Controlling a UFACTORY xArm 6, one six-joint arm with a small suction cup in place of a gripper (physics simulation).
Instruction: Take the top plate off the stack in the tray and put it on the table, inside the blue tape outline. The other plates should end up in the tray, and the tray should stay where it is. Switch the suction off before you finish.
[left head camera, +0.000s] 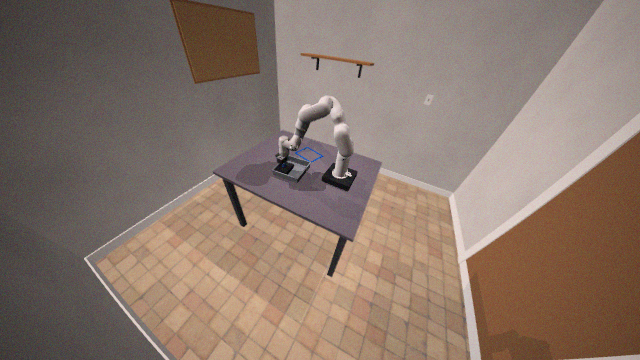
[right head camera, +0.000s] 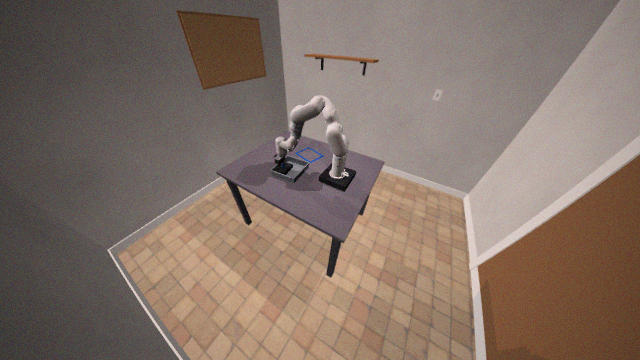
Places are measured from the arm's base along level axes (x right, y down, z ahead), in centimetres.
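Pixels of known places: end effector, tool point: (left head camera: 284, 167) (right head camera: 283, 167); arm's base, origin of the base link: (left head camera: 339, 174) (right head camera: 337, 173).
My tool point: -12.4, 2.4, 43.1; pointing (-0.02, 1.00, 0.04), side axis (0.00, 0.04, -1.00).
Note:
Ahead of a thing's pixels: the offset from my tool point to its top centre, as dx, dy, dz. "spot": to the spot under its first point. Level surfaces: height alone.
The grey tray {+1.8, -2.7, -6.3} (left head camera: 298, 168) (right head camera: 297, 167) stands on the table, in front of the blue tape outline {spot: +38.5, +1.7, -9.7} (left head camera: 315, 151) (right head camera: 315, 151). A black stack of plates {-0.5, -1.1, -1.0} (left head camera: 287, 169) (right head camera: 284, 169) lies in the left part of the tray; its single plates cannot be told apart. My suction cup (left head camera: 284, 164) (right head camera: 282, 165), a small blue tip under the arm's wrist, is down at the top of the stack. It seems to touch the top plate, but the contact is too small to see clearly. Whether the suction holds the plate cannot be told. No plate shows inside the outline.
The arm's black base (left head camera: 340, 177) (right head camera: 337, 178) stands on the table {dy +2.2} (left head camera: 320, 205) (right head camera: 315, 205), right of the tray. The arm arches high from the base over to the tray. The wrist is close to the tray's back left wall. A wall shelf (left head camera: 337, 59) (right head camera: 341, 58) hangs far behind.

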